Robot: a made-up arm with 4 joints.
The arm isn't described. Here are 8 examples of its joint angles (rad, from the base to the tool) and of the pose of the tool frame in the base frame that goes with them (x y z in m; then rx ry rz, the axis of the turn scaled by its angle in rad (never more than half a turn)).
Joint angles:
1: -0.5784 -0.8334 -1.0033 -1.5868
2: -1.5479 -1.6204 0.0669 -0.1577
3: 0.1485 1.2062 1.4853 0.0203
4: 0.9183 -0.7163 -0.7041 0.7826
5: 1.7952 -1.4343 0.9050 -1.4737
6: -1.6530 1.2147 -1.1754 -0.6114
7: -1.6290 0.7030 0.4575 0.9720
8: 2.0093 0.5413 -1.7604 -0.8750
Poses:
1: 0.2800 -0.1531 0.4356 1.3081 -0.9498 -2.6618
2: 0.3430 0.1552 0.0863 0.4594 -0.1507 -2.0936
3: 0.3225 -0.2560 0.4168 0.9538 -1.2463 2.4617
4: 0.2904 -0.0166 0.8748 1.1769 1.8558 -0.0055
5: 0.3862 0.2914 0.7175 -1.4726 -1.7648 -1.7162
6: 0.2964 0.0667 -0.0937 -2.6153 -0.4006 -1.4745
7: 0.1807 0.2302 -0.0091 -1.2078 0.7945 -0.4501
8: 0.4044 0.4939 0.7075 -0.4970 1.5905 -1.4018
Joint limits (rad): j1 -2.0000..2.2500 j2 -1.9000..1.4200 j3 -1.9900..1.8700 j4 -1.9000..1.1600
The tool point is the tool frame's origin. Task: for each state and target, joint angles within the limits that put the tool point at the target. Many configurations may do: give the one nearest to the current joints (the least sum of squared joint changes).
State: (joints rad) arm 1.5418 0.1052 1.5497 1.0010
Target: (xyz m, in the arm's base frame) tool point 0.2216 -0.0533 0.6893
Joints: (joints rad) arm 1.0252 0.1233 1.5740 0.9684
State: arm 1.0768 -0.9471 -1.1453 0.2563
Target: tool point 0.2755 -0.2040 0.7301
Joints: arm 0.4222 -0.5940 -0.7777 0.8101
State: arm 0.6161 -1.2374 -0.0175 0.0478
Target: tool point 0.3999 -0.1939 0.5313
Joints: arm 0.1312 -0.7568 0.2471 -0.8228
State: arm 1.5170 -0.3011 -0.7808 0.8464
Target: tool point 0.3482 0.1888 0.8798
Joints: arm 1.3849 -0.7190 -0.5006 0.1433
